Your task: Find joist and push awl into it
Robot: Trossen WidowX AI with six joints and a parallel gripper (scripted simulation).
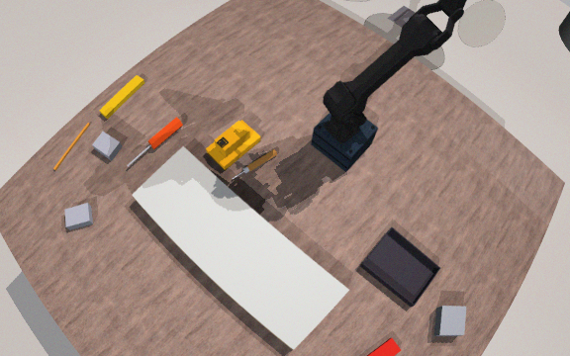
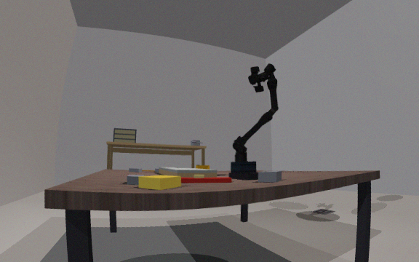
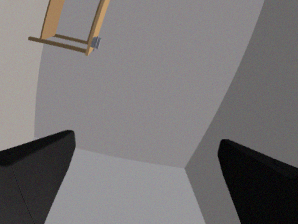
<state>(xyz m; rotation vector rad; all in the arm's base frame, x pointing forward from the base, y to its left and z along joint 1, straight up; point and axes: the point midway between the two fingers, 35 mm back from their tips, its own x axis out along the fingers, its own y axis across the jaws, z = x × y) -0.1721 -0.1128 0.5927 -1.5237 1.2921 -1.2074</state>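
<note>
Now: gripper tip 41 cm short of the square indicator and 62 cm above it. The rest, counted from my gripper tip: dark tray: 27 cm ahead, 49 cm to the left, 66 cm below; then yellow stud finder: 39 cm ahead, 1 cm to the right, 63 cm below; then awl: 38 cm ahead, 7 cm to the left, 67 cm below.
</note>
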